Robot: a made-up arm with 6 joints.
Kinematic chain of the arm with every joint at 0, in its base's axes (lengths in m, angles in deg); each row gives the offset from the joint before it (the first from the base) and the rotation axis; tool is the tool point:
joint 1: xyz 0 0 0.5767 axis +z
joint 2: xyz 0 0 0 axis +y
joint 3: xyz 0 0 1.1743 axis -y
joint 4: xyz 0 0 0 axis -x
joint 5: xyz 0.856 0 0 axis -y
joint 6: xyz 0 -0.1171 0 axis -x
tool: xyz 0 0 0
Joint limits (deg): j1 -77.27..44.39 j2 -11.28..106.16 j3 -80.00..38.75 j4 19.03..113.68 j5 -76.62..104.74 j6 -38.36..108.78
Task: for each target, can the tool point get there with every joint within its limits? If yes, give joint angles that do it. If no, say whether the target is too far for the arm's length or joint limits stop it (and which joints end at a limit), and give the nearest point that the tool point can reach.
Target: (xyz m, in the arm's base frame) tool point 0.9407 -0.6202 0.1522
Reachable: yes | joints -34.00 68.07 -27.20 95.80 -28.94 55.32
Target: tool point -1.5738 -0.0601 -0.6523
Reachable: no: joint limits stop it (at a limit: joint 1, joint 2, joint 4) | nearest point -0.0187 -0.4197 -0.2105 | short by 1.656 m
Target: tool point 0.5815 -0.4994 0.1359
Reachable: yes | joints -37.29 72.94 -48.73 67.41 -30.58 84.97
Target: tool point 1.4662 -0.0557 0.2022
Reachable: yes | joints 0.27 69.75 -1.84 57.68 67.43 36.43
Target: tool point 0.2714 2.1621 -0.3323
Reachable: no: too far | nearest point 1.1601 1.2015 -0.3126 | short by 1.309 m
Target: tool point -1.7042 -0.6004 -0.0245
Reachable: no: joint limits stop it (at a limit: joint 1, joint 2, joint 4) | nearest point -0.0403 -0.3238 0.0044 | short by 1.687 m
